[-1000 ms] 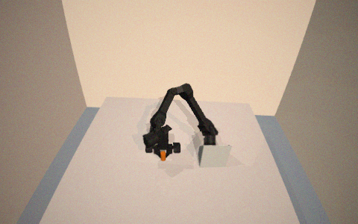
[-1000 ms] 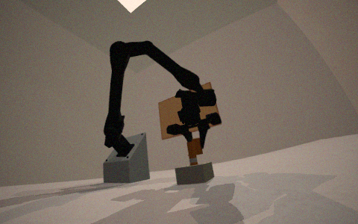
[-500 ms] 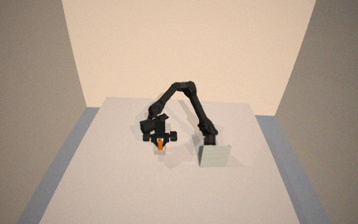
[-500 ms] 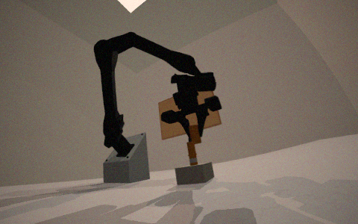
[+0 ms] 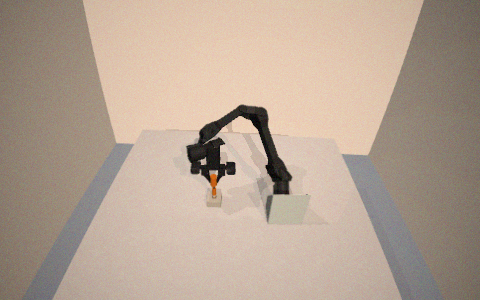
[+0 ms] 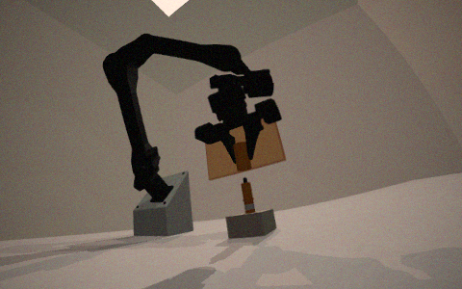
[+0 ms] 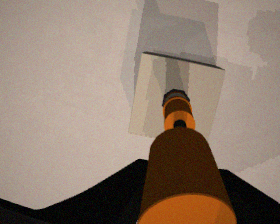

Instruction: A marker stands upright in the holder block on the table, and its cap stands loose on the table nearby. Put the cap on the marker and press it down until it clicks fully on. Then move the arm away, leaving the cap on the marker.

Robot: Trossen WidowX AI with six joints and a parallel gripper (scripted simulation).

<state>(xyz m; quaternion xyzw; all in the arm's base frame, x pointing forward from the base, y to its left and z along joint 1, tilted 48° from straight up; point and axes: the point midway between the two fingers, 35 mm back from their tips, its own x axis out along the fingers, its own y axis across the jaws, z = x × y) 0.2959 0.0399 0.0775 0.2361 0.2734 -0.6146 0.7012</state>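
Right now the brown-orange marker is 6 cm below my gripper tip and 1 cm to the right of it. The rest, counted from my gripper tip: grey holder block: 12 cm below, 1 cm to the right; then orange cap: 1 cm above.
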